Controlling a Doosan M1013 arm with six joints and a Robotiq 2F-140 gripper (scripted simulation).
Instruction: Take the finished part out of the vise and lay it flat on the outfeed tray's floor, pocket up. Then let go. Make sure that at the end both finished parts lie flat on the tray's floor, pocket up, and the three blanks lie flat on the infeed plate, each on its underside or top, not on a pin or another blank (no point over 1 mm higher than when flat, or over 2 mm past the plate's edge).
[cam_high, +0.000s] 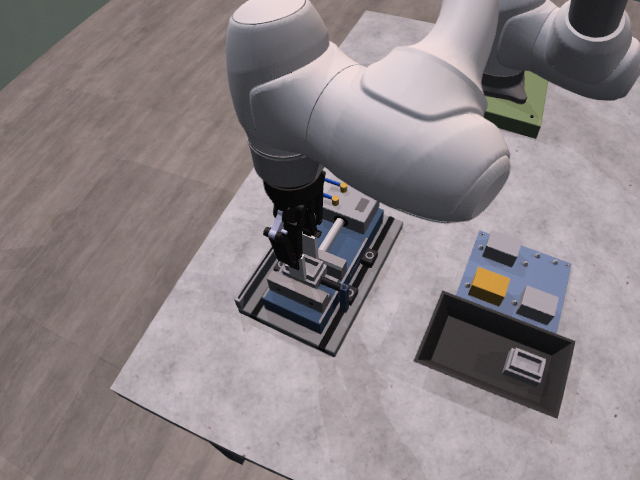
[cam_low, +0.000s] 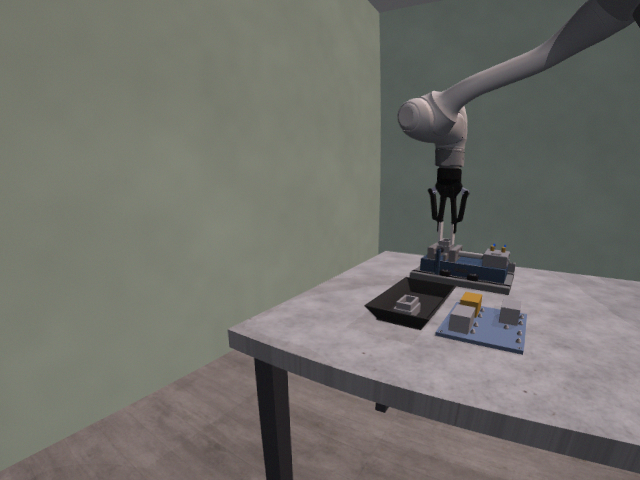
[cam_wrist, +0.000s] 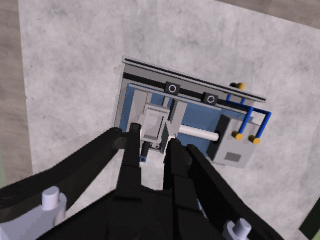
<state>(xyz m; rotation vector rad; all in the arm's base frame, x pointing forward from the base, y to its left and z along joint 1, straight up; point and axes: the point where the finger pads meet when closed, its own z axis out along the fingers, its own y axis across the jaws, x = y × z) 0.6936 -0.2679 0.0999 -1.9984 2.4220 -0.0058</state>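
Now: the yellow block 31 cm to the left of my hand, 11 cm below it and 9 cm behind it. From my hand the other things lie so: blue fixture plate: 36 cm to the left, 13 cm below, 12 cm behind.
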